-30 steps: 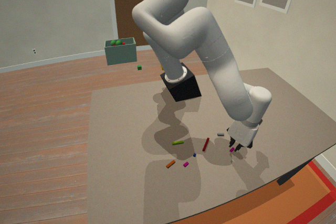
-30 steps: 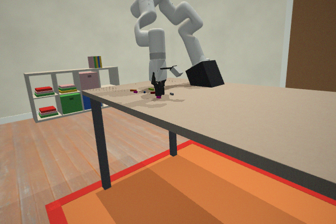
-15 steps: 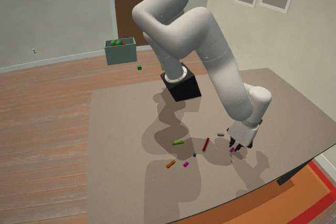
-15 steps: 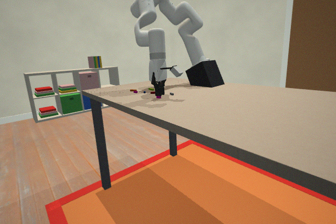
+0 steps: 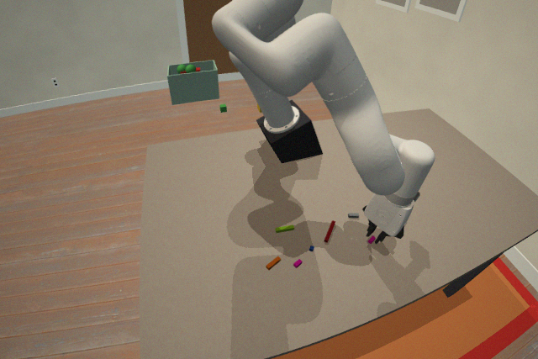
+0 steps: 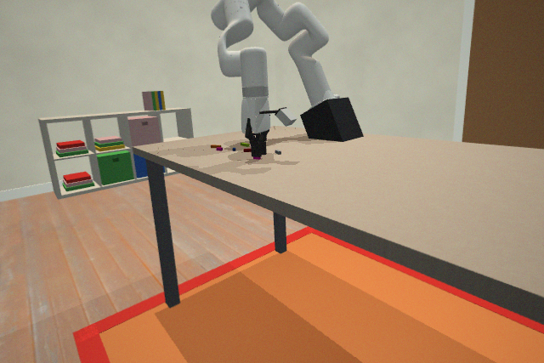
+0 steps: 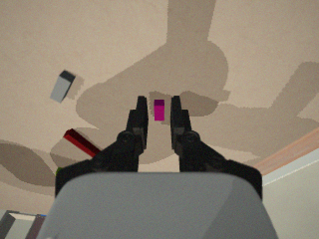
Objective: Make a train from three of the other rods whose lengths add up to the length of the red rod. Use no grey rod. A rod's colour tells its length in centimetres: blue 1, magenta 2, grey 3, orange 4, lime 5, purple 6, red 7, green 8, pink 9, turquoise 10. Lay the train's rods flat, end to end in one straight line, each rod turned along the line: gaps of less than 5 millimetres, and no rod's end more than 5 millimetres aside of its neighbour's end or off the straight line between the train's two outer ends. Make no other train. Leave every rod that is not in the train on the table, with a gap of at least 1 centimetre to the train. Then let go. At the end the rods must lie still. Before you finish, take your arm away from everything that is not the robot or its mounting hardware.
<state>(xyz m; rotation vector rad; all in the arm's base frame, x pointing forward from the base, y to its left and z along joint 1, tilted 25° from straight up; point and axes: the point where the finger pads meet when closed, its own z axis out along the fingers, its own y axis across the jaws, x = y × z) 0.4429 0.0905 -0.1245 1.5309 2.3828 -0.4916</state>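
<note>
My gripper is now 2 cm past the blue rod, 18 cm to the left of it and 3 cm above it. From my hand the other things lie so: red rod (6 cm behind, 11 cm to the right, 3 cm below); lime rod (10 cm behind, 23 cm to the right, 3 cm below); grey rod (9 cm behind, 2 cm to the right, 3 cm below).
</note>
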